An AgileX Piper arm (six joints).
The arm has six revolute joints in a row. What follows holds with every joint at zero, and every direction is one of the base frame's. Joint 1 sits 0.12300 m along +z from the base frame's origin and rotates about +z. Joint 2 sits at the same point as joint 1 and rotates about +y. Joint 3 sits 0.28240 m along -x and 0.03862 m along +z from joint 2 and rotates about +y. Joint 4 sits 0.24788 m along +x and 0.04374 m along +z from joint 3 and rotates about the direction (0.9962, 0, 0.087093). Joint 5 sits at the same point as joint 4 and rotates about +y. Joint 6 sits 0.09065 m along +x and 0.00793 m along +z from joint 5 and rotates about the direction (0.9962, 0, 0.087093). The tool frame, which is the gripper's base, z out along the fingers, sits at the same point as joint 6; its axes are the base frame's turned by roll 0.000, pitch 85.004 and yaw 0.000 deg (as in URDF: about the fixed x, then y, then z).
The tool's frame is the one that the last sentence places.
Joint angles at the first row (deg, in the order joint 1, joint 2, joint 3, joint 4, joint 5, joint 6):
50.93, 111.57, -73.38, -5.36, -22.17, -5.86
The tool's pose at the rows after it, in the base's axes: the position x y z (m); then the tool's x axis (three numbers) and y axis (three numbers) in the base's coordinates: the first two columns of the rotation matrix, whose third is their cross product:
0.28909 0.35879 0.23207 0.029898 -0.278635 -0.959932 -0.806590 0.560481 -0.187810
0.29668 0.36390 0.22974 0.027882 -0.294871 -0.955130 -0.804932 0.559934 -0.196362
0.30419 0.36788 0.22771 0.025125 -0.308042 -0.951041 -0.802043 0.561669 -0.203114
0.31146 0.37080 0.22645 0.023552 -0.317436 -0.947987 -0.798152 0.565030 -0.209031
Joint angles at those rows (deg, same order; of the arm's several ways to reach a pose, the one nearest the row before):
50.73, 113.53, -76.21, -6.04, -20.42, -5.86
50.40, 115.26, -78.83, -6.59, -18.73, -5.86
50.02, 116.82, -81.23, -7.01, -17.24, -5.86
49.59, 118.18, -83.41, -7.36, -16.00, -5.86

